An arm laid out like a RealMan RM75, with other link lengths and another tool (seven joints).
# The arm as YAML. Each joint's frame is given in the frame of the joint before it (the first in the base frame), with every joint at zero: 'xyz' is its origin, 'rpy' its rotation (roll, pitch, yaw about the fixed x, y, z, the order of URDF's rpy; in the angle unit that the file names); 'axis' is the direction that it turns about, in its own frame. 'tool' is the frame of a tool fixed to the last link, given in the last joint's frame.
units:
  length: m
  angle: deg
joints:
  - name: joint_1
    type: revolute
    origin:
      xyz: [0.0, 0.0, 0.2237]
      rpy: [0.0, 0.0, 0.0]
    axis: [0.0, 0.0, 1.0]
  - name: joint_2
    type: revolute
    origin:
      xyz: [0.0, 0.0, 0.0]
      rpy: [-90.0, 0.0, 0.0]
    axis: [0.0, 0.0, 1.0]
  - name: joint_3
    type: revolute
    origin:
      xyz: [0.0, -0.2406, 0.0]
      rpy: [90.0, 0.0, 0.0]
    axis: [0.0, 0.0, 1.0]
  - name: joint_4
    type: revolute
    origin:
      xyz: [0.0, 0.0, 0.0]
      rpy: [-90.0, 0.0, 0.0]
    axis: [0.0, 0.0, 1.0]
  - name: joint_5
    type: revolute
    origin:
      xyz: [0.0, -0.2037, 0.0]
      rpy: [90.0, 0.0, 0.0]
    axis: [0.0, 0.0, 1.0]
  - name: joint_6
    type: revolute
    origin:
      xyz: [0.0, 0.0, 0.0]
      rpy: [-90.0, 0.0, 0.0]
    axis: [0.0, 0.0, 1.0]
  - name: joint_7
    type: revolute
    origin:
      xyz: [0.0, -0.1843, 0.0]
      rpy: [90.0, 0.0, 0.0]
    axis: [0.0, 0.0, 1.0]
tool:
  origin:
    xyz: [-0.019, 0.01, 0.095]
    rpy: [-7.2, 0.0, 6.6]
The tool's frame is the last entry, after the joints.
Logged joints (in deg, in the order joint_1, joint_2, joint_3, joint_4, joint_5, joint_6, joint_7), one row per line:
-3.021 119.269 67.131 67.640 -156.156 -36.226 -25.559
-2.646 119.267 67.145 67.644 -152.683 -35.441 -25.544
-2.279 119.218 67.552 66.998 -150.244 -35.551 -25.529
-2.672 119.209 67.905 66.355 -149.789 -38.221 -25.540
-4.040 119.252 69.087 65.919 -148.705 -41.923 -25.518
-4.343 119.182 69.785 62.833 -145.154 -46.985 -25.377
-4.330 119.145 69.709 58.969 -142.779 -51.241 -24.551
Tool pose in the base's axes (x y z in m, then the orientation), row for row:
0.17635 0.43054 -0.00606 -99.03 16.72 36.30
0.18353 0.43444 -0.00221 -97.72 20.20 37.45
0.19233 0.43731 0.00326 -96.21 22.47 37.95
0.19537 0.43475 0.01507 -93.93 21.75 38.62
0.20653 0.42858 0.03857 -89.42 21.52 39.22
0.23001 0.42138 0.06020 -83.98 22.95 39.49
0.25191 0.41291 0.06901 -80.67 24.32 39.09
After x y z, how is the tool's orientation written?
As a rotation vector, in degrees.
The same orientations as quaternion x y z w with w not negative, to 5 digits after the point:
-0.74443 0.12569 0.27288 0.59629
-0.73502 0.15194 0.28169 0.59775
-0.72521 0.16937 0.28606 0.60295
-0.71198 0.16486 0.29274 0.61661
-0.68502 0.16486 0.30045 0.64288
-0.65077 0.17784 0.30601 0.67174
-0.62939 0.18974 0.30498 0.68910

